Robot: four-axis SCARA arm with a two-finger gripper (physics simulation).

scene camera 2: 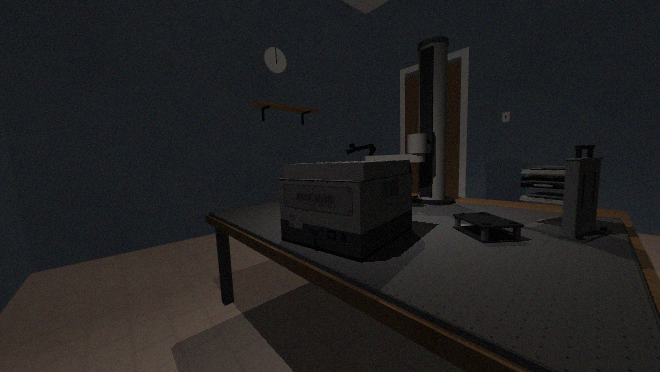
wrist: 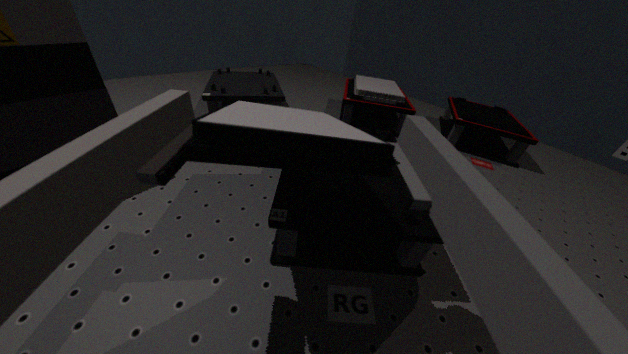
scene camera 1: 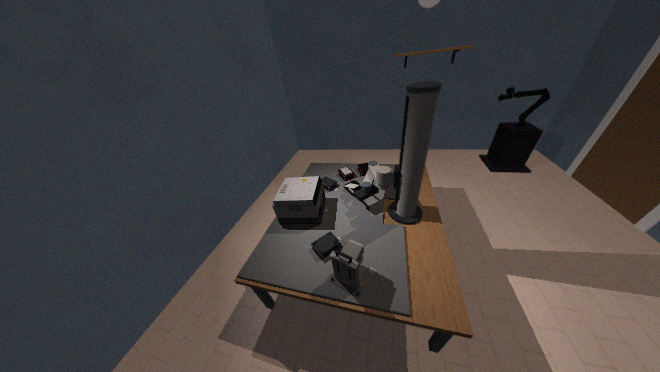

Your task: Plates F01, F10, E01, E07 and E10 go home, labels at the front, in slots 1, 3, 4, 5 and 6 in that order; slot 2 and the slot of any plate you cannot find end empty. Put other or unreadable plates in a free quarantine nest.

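Seen in the pictures: gripper, between the fingertips: (wrist: 298,121) (scene camera 1: 354,186); arm's base, origin of its link: (scene camera 2: 431,201) (scene camera 1: 404,212).
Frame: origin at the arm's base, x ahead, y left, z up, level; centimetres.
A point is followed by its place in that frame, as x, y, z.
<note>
My gripper (wrist: 298,121) {41.2, -14.4, 12.3} is shut on a plate (wrist: 292,120) {41.9, -14.7, 12.0} (scene camera 1: 352,186) {42.9, -14.3, 12.0} with a pale top and a dark side; no label can be read on it. The plate is level, over or on a dark nest (wrist: 414,254) {33.7, -20.1, 3.5} marked A1, with an RG tag on the mat in front; contact is unclear. A white plate (wrist: 380,89) {52.6, -43.8, 7.7} (scene camera 1: 346,171) {54.2, -45.0, 7.7} lies on a red-edged quarantine nest (wrist: 348,98) {54.7, -37.7, 6.3}. A second red-edged nest (wrist: 490,117) {36.1, -55.9, 6.3} holds no plate. The home rack (scene camera 2: 582,195) {38.1, 62.8, 13.8} (scene camera 1: 346,267) {32.9, 64.4, 20.5} stands at the near end of the table in scene camera 1; its slot contents are unclear.
A boxy instrument (scene camera 1: 300,200) {73.6, 23.3, 25.5} (scene camera 2: 345,205) {96.9, 22.9, 15.3} stands along one table edge. A dark nest (scene camera 1: 326,245) {51.1, 43.8, 6.2} (scene camera 2: 487,219) {53.0, 42.7, 6.3} stands beside the rack, and another dark nest (wrist: 243,84) {68.6, -26.2, 6.3} (scene camera 1: 329,183) {67.2, -24.8, 6.3} stands beyond the instrument. The arm's column (scene camera 1: 417,150) {-0.6, 7.5, 56.7} (scene camera 2: 440,120) {3.8, 6.4, 46.2} rises at the opposite side.
</note>
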